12 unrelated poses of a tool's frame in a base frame.
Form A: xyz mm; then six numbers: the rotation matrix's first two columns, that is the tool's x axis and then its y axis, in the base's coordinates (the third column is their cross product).
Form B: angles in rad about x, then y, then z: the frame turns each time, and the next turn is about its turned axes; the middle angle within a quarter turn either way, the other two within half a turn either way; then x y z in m. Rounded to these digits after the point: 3 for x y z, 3 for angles.
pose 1, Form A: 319, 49, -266, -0.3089, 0.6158, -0.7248, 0.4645, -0.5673, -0.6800
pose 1, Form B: 1.771, -0.979, -2.158, 0.319, 0.049, -0.266
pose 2, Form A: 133, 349, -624, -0.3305, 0.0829, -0.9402, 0.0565, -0.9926, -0.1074
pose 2, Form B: 0.267, -1.229, -2.972, 0.133, 0.349, -0.624
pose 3, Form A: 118, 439, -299, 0.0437, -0.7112, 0.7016, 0.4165, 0.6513, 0.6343
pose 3, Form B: -0.684, -1.139, -1.466, 0.118, 0.439, -0.299
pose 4, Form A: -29, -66, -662, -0.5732, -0.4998, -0.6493, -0.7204, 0.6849, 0.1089
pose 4, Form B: -2.528, 0.401, 2.243, -0.029, -0.066, -0.662
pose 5, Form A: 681, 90, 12, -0.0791, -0.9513, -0.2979, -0.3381, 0.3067, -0.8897
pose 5, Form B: -3.054, 1.216, 1.801, 0.681, 0.090, 0.012
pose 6, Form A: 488, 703, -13, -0.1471, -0.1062, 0.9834, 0.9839, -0.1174, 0.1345
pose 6, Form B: -1.448, 0.101, -1.719, 0.488, 0.703, -0.013
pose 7, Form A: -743, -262, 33, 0.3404, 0.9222, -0.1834, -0.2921, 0.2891, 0.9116
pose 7, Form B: 0.609, 1.106, 0.709, -0.743, -0.262, 0.033
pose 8, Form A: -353, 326, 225, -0.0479, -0.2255, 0.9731, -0.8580, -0.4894, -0.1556
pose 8, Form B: 1.770, 0.537, 1.627, -0.353, 0.326, 0.225
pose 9, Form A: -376, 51, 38, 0.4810, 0.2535, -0.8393, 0.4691, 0.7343, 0.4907
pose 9, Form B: 1.215, 0.834, -0.773, -0.376, 0.051, 0.038
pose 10, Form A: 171, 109, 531, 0.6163, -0.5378, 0.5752, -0.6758, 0.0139, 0.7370
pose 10, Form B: 1.969, -0.416, 0.831, 0.171, 0.109, 0.531
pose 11, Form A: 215, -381, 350, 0.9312, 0.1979, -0.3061, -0.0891, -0.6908, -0.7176
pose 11, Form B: -2.303, -0.361, 0.095, 0.215, -0.381, 0.350
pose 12, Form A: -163, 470, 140, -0.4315, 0.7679, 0.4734, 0.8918, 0.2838, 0.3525
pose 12, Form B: -2.523, 0.137, -2.021, -0.163, 0.470, 0.140
